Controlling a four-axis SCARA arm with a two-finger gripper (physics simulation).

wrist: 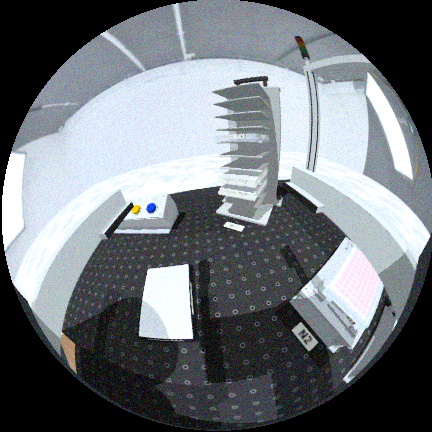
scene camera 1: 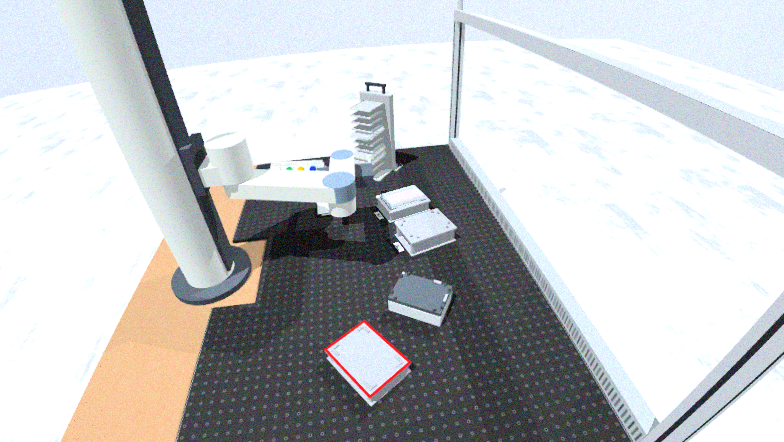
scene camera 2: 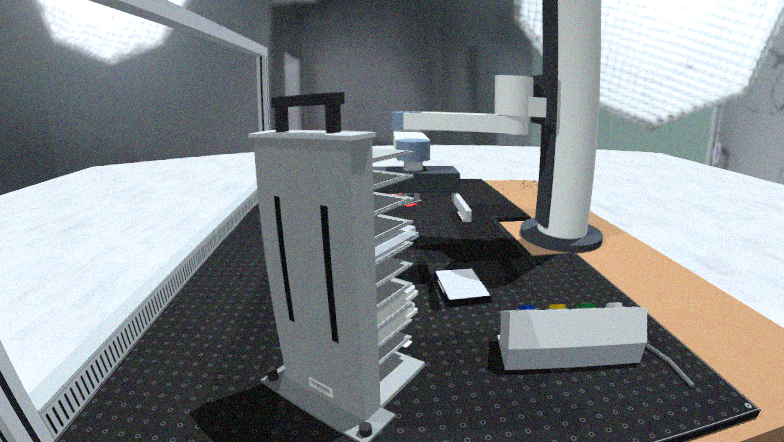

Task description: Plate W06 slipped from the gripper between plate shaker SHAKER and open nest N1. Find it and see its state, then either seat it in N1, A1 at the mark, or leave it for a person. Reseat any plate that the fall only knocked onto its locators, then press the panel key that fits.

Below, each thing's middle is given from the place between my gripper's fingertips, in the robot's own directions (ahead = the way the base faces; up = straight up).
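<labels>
With the white lidded plate (wrist: 356, 287) to measure from, I find that my gripper is 10 cm above it, 19 cm short of it and 10 cm to the left of it.
</labels>
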